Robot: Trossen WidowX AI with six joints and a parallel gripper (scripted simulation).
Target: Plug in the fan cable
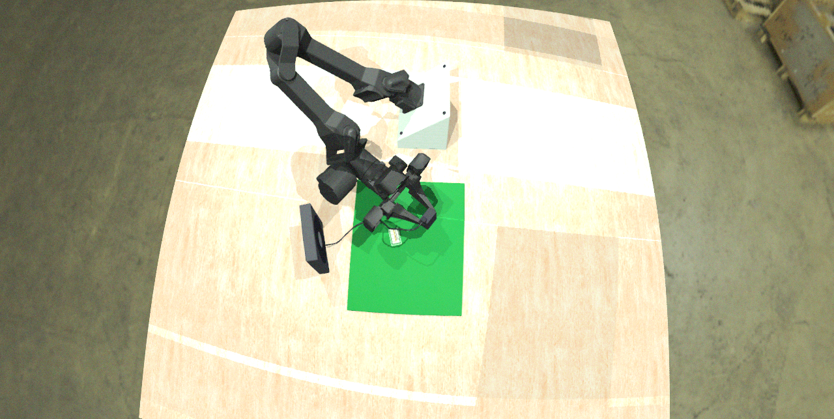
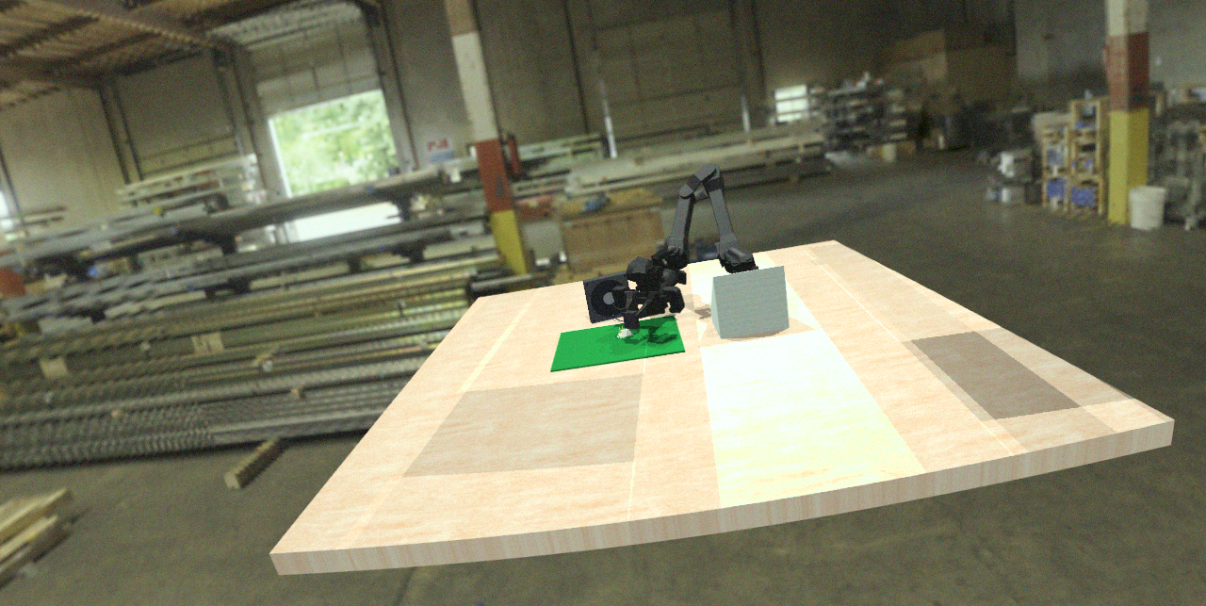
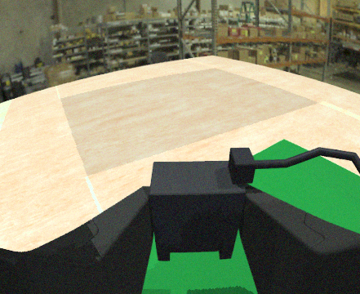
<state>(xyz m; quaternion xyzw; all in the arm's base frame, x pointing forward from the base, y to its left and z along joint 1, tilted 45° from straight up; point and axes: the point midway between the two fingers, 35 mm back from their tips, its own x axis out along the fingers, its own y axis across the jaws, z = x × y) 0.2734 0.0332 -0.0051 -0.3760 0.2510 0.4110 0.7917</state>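
Now: the white four-pin fan header 7 cm to the right of my gripper tip, 7 cm below it and 2 cm ahead of it. The rest, counted from my gripper tip: dark grey fan plug (1 cm below); then green board (9 cm below, 4 cm to the right, 4 cm ahead); then black fan (22 cm to the right, 6 cm ahead, 1 cm below).
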